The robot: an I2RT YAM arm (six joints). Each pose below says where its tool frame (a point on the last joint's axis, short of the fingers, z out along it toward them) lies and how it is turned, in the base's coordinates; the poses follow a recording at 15 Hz.
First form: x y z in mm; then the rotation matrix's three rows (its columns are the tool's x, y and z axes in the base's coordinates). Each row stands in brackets.
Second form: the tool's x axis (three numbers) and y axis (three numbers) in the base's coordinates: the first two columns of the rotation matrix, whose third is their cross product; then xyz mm. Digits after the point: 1 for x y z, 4 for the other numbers.
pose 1, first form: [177.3, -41.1, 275.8], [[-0.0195, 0.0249, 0.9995], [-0.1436, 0.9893, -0.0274], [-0.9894, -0.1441, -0.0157]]
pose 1, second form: -0.0195, -0.1436, -0.9894, 0.0249, 0.9893, -0.1441, 177.3, -41.1, 275.8
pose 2, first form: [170.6, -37.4, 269.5], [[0.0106, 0.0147, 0.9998], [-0.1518, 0.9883, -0.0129], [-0.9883, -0.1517, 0.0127]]
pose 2, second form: 0.0106, -0.1518, -0.9883, 0.0147, 0.9883, -0.1517, 170.6, -37.4, 269.5
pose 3, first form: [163.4, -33.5, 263.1], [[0.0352, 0.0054, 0.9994], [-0.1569, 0.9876, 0.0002], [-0.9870, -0.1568, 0.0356]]
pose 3, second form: 0.0352, -0.1569, -0.9870, 0.0054, 0.9876, -0.1568, 163.4, -33.5, 263.1
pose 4, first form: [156.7, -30.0, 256.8], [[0.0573, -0.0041, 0.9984], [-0.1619, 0.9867, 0.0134], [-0.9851, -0.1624, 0.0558]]
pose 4, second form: 0.0573, -0.1619, -0.9851, -0.0041, 0.9867, -0.1624, 156.7, -30.0, 256.8
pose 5, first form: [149.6, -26.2, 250.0], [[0.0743, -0.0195, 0.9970], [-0.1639, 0.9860, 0.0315], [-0.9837, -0.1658, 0.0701]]
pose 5, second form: 0.0743, -0.1639, -0.9837, -0.0195, 0.9860, -0.1658, 149.6, -26.2, 250.0
